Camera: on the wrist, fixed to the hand. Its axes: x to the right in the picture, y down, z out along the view.
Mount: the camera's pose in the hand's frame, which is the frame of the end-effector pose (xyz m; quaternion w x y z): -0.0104 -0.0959 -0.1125 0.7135 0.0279 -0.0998 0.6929
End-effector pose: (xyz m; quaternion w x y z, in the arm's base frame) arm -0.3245 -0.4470 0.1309 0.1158 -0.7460 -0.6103 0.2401
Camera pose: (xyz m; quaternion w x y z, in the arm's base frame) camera -0.3517 -0.4216 0.2743 0.1238 0.9280 -0.0766 -0.3430
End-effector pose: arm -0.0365 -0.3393 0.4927 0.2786 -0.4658 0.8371 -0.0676
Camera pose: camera -0.0206 -0.4007 0.6266 0.3422 0.2487 0.8904 0.1680
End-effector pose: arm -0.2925 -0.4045 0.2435 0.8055 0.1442 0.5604 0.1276
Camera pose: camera -0.3975 -0.4871 0.1794 0.5382 0.5264 0.2231 0.6192
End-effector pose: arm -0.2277 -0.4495 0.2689 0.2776 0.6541 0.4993 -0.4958
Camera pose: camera -0.2751 -0.3236 0.3310 0.5732 0.7709 -0.1385 -0.2406
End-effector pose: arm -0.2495 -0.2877 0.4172 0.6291 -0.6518 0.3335 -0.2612
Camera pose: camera -0.3315 -0.3538 0.5215 0.6813 -0.2425 0.6195 0.3053
